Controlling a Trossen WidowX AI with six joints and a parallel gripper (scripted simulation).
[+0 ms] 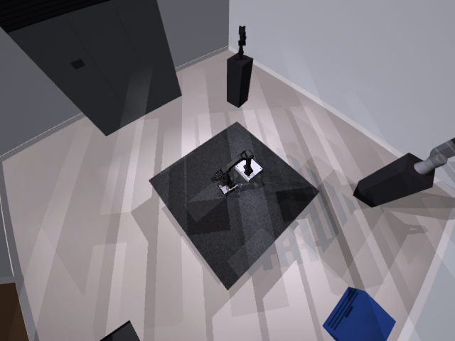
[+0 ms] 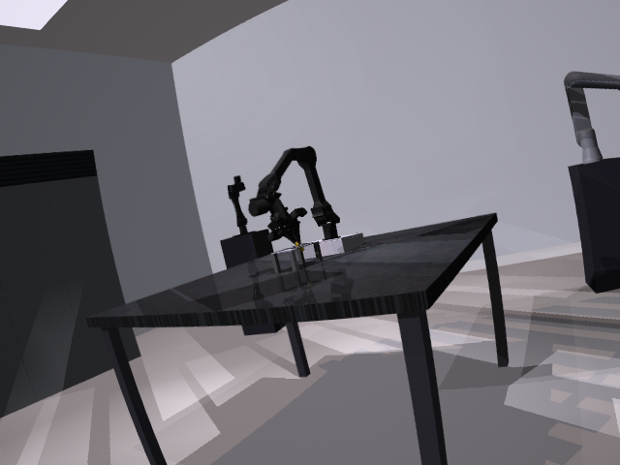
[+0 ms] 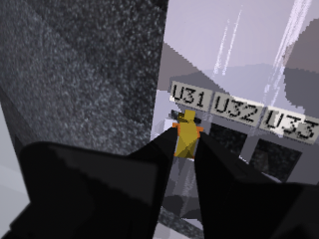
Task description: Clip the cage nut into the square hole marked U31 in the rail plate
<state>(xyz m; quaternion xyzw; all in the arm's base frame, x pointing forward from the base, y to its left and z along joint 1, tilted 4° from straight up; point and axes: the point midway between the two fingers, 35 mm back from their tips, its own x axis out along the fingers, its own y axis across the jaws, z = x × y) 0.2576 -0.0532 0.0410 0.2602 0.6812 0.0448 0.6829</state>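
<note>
Now: gripper tip 10 mm above the yellow cage nut.
</note>
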